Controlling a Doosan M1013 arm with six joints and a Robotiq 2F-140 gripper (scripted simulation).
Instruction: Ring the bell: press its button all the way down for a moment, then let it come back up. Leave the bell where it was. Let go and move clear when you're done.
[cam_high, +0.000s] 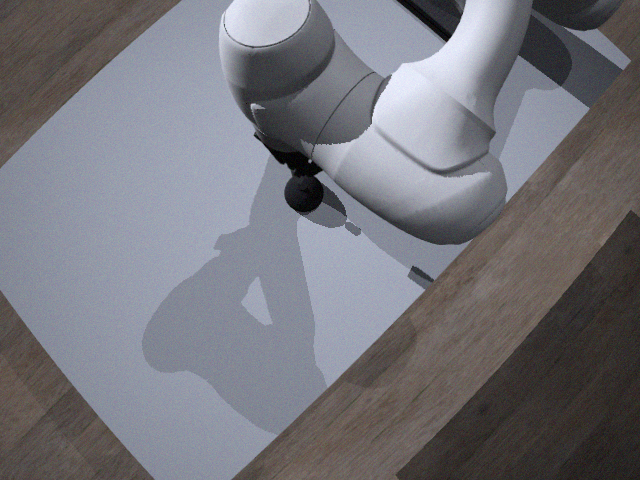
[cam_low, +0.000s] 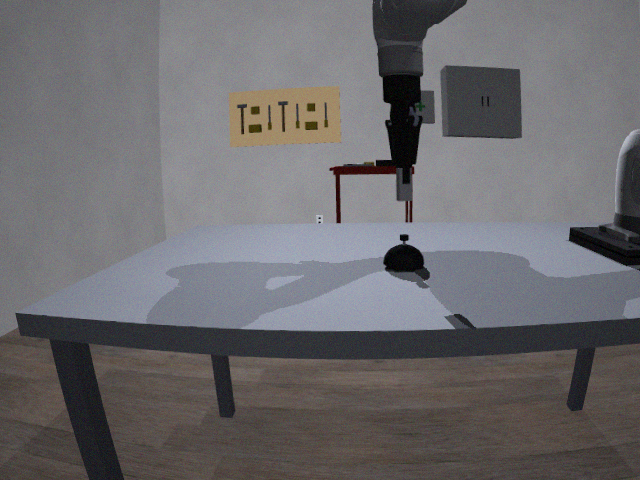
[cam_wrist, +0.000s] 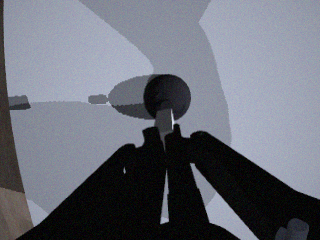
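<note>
The bell button is 110 mm below my hand. Also, from my hand: black dome bell 130 mm below.
</note>
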